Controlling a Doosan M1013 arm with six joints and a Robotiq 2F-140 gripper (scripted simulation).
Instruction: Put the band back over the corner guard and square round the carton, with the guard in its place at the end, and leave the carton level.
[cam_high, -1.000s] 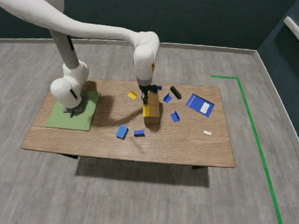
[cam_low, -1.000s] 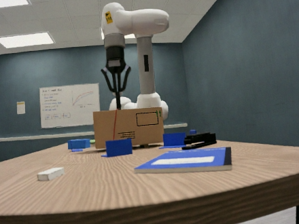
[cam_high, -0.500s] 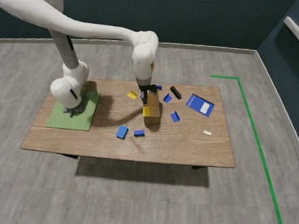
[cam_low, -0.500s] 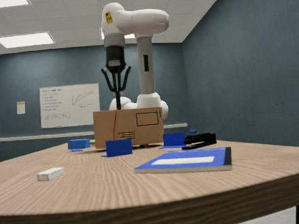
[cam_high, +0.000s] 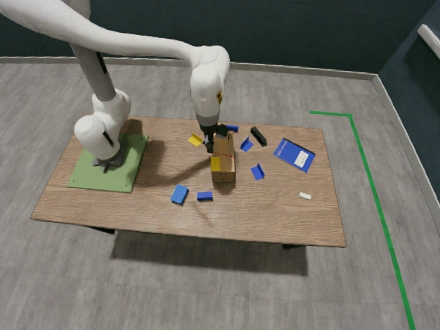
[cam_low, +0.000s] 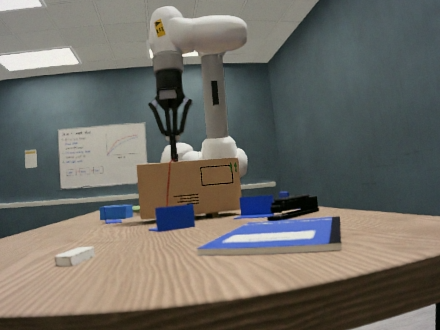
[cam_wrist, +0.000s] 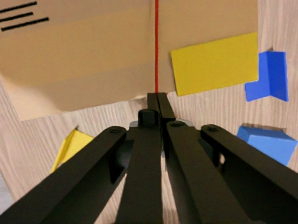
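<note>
Now: hand 110 mm above the brown carton, 60 mm short of it and 20 mm to the right of it. Also, from my hand: white eraser (520 mm ahead, 190 mm below, 170 mm to the right).
</note>
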